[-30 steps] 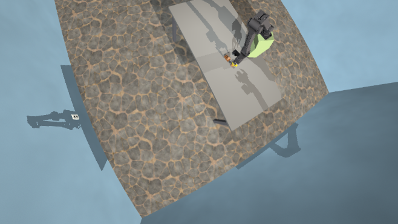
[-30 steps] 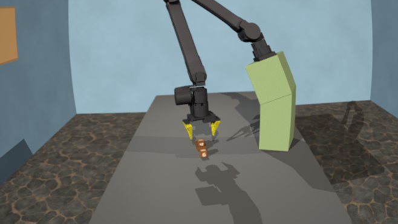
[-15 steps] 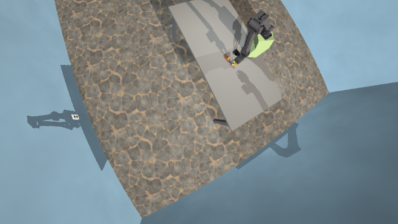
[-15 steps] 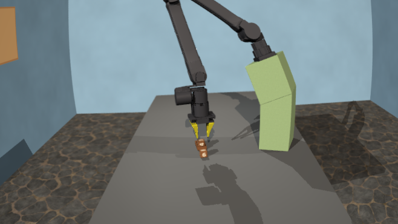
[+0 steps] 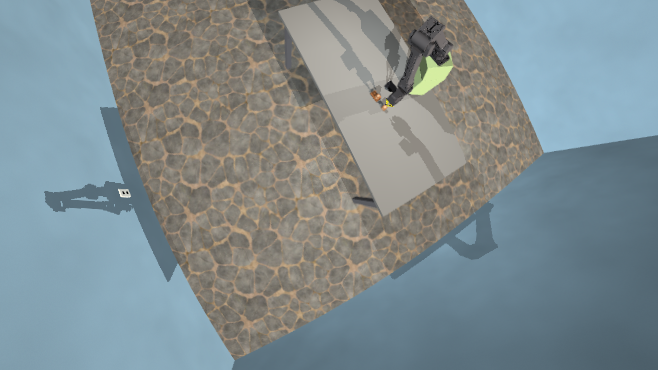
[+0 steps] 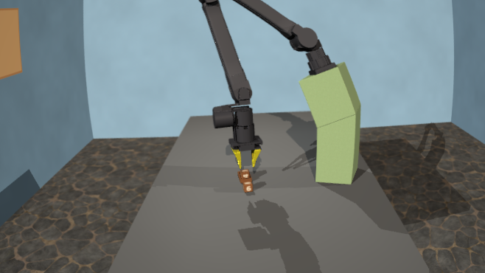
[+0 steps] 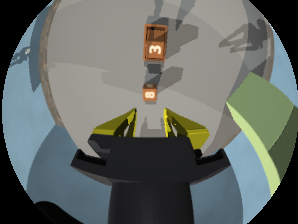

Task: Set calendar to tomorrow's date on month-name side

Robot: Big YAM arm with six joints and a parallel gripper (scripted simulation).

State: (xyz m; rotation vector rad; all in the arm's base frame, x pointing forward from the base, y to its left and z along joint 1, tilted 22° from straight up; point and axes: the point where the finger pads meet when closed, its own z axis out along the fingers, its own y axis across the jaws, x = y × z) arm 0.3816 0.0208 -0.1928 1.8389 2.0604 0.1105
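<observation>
The brown number cube is 8 cm below my hand. Round my hand: calendar tray 11 cm to the right, 9 cm below.
</observation>
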